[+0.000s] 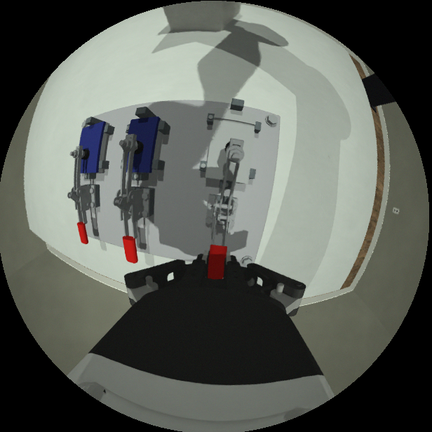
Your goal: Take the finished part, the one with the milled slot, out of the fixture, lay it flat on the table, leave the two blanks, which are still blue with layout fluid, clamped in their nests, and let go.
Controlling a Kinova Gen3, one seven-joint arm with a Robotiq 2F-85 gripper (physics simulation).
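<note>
My gripper [216,257] is shut on the red handle [217,257] of the right toggle clamp, at the fixture plate's near edge. This clamp's arm [231,172] reaches away from me over the right nest, with its tip above the pale grey finished part [217,142]. The part lies among small dark locating blocks; its slot is hard to make out, and I cannot tell whether the tip touches it. The middle blue blank [148,159] and the left blue blank [91,150] sit in their nests under their clamps' tips.
The grey fixture plate [182,150] lies on the pale table [317,175]. The middle clamp's red handle [130,249] and the left clamp's red handle [83,233] stick out to the left of my gripper. A grey block [200,17] stands beyond the plate.
</note>
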